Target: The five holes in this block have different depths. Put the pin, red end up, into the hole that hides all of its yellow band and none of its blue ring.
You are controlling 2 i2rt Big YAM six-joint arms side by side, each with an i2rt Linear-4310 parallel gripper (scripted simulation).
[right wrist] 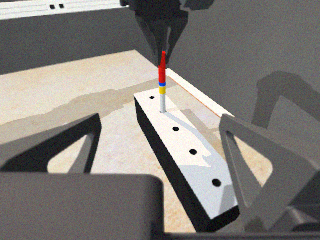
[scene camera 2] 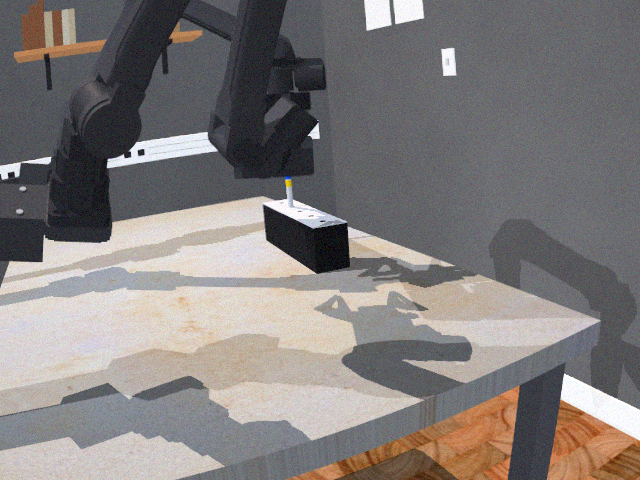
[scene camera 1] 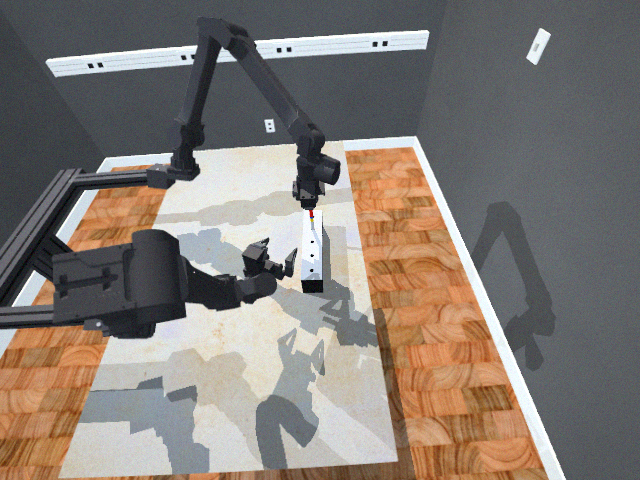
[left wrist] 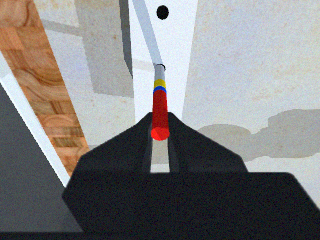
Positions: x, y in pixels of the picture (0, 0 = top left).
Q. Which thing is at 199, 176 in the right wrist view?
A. A block.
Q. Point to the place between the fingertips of the right gripper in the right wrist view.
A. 160, 120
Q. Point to a block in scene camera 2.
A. At 319, 241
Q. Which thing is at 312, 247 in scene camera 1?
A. A block.
